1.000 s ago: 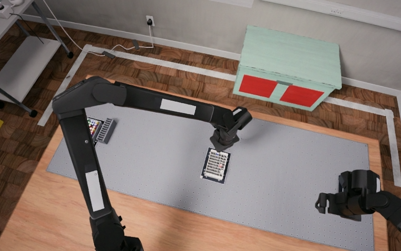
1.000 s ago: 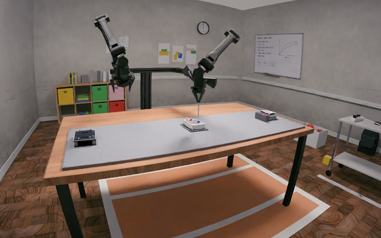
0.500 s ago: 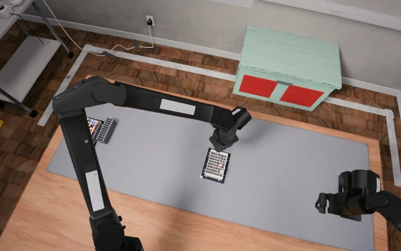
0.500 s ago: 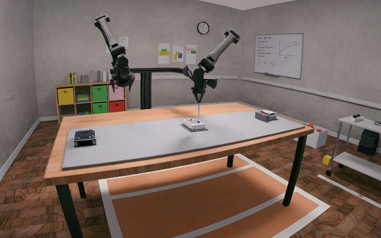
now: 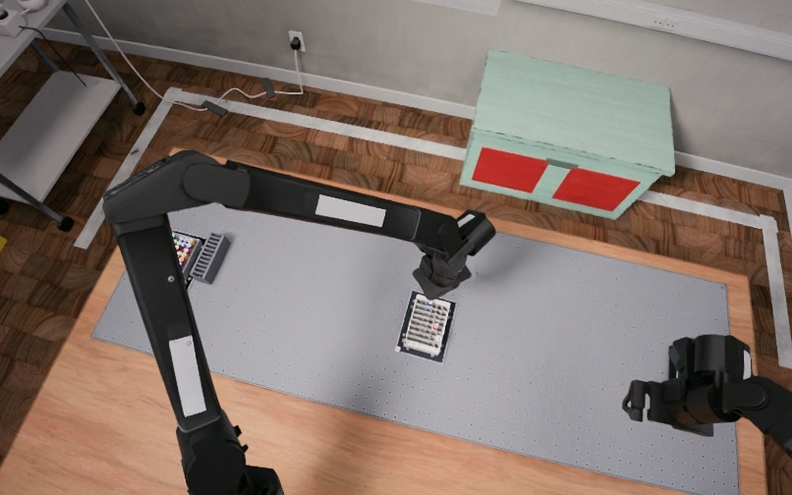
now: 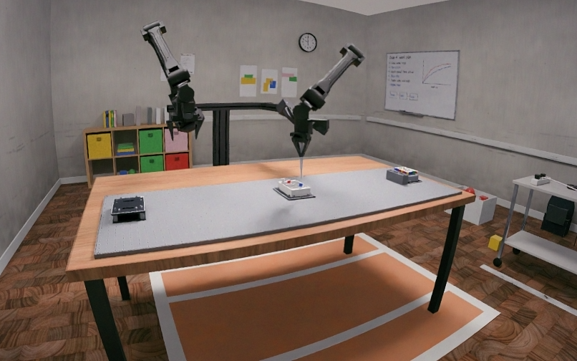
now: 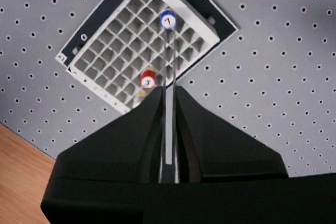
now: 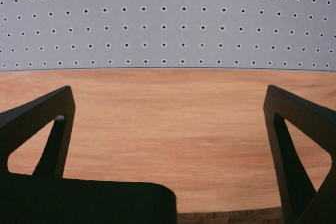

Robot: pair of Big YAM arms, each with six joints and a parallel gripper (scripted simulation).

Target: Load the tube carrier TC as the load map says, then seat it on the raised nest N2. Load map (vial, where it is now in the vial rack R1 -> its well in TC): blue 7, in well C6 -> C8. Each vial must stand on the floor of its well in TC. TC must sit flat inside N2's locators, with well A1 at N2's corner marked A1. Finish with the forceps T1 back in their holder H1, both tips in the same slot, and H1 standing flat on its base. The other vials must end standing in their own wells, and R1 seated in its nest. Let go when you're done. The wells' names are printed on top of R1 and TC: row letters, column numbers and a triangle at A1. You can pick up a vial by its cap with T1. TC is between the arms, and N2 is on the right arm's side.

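Right now my left hand is 3 cm above the forceps T1. Round my left hand: dark nest N2: 68 cm to the right, 14 cm below, 1 cm ahead; then white tube carrier TC: 15 cm below, 5 cm behind, 1 cm to the right; then grey slotted holder H1: 58 cm to the left, 16 cm below, 5 cm behind.
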